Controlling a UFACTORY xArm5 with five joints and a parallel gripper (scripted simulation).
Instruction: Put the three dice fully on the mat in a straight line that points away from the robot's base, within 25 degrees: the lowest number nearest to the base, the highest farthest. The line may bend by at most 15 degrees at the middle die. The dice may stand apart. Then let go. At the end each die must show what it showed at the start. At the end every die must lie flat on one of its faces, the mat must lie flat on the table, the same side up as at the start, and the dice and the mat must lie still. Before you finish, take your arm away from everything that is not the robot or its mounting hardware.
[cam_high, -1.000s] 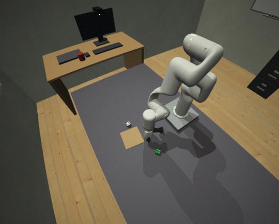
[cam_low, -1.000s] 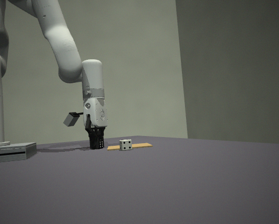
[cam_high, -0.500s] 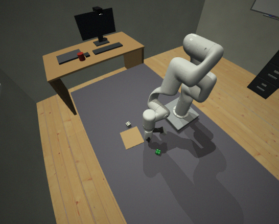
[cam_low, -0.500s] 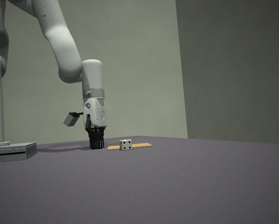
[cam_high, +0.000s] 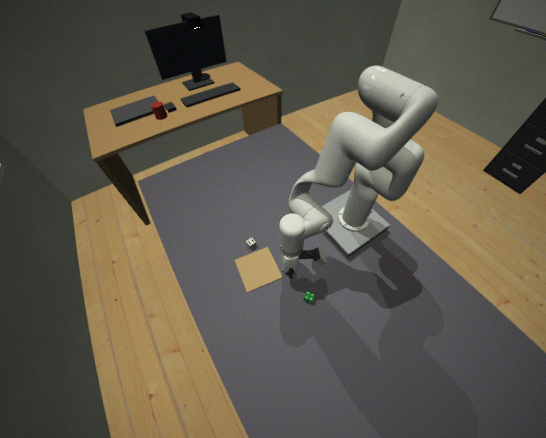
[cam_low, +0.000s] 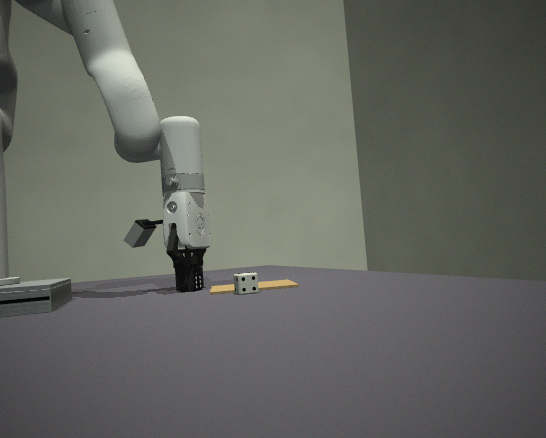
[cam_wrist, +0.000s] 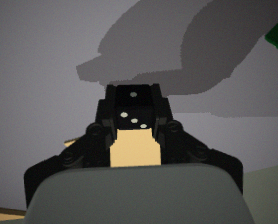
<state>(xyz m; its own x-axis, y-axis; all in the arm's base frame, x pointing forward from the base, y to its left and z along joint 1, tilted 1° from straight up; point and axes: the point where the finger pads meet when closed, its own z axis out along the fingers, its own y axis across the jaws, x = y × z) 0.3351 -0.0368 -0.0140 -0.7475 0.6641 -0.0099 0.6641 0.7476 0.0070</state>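
The tan mat is 90 mm ahead of my hand, 80 mm to the right of it and 20 mm below it. Also, from my hand: green die (30 mm ahead, 130 mm to the left, 10 mm below); black die (10 mm below); white die (40 mm ahead, 180 mm to the right, 10 mm below).
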